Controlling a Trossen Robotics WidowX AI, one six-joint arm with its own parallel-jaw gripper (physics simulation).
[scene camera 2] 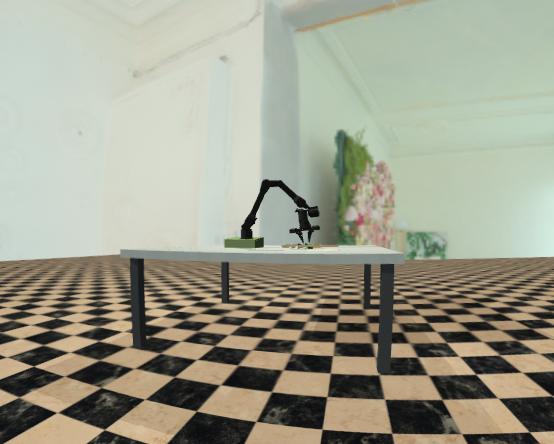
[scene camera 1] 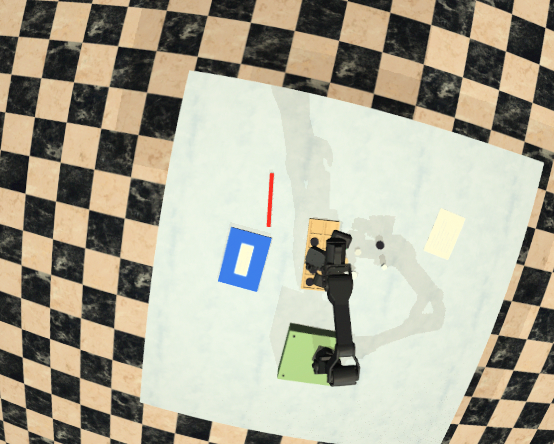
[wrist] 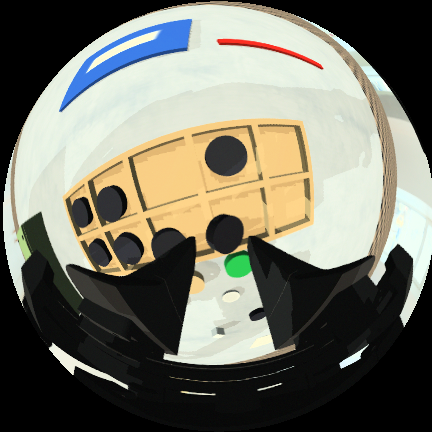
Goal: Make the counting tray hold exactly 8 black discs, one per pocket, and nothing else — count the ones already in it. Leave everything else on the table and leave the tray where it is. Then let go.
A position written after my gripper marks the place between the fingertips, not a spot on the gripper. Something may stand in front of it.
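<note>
Scene camera 1 shows my gripper point(scene camera 1: 330, 250) and a tan counting tray point(scene camera 1: 322, 229). The wrist view likewise shows the tray point(wrist: 167, 183) and my gripper point(wrist: 221, 241).
</note>
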